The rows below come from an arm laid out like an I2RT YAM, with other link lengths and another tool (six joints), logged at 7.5 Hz.
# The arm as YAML. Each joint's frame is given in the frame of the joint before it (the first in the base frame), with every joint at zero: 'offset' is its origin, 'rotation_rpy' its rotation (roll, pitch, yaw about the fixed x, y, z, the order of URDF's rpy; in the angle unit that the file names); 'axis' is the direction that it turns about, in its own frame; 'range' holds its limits. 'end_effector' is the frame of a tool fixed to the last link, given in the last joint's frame.
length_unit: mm
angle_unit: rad
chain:
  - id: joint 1
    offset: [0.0, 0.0, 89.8]
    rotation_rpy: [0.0, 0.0, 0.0]
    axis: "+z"
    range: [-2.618, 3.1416]
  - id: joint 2
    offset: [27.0, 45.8, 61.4]
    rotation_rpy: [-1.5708, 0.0, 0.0]
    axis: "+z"
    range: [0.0, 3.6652]
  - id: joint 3
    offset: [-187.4, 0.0, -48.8]
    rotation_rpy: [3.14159, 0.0, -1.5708]
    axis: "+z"
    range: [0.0, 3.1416]
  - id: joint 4
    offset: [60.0, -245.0, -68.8]
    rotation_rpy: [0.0, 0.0, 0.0]
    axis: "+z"
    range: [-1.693, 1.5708]
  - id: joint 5
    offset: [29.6, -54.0, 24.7]
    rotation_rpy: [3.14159, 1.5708, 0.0]
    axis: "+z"
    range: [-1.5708, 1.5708]
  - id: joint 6
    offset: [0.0, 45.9, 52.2]
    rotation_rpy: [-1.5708, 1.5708, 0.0]
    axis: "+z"
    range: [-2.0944, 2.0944]
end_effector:
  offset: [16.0, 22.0, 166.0]
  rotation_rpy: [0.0, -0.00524, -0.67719]
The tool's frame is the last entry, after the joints.
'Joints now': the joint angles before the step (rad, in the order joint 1, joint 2, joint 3, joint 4, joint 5, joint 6). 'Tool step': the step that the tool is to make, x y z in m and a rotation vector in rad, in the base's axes. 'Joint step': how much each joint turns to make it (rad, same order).
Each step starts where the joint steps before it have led.
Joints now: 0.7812, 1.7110, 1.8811, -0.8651, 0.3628, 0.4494
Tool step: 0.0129, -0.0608, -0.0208, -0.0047, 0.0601, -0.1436
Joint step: -0.1251, -0.0868, -0.1307, -0.0191, -0.0100, 0.0419
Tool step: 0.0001, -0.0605, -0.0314, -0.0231, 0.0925, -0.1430
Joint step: -0.1227, -0.0653, -0.1257, -0.0426, -0.0096, 0.0397
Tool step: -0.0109, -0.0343, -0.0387, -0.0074, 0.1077, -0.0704
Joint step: -0.0836, -0.0409, -0.1272, -0.0177, -0.0431, 0.0176
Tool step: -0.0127, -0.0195, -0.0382, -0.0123, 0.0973, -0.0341
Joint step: -0.0500, -0.0113, -0.1112, 0.0056, -0.0329, 0.0019
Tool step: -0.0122, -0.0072, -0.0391, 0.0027, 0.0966, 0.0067
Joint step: -0.0351, 0.0149, -0.0955, 0.0266, -0.0533, -0.0204
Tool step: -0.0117, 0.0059, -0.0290, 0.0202, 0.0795, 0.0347
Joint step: -0.0071, 0.0293, -0.0527, 0.0185, -0.0595, -0.0207
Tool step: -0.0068, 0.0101, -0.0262, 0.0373, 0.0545, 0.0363
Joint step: -0.0046, 0.0366, -0.0459, 0.0469, -0.0646, -0.0203
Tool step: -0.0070, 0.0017, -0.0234, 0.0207, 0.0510, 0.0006
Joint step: -0.0122, 0.0411, -0.0358, 0.0361, -0.0389, -0.0010
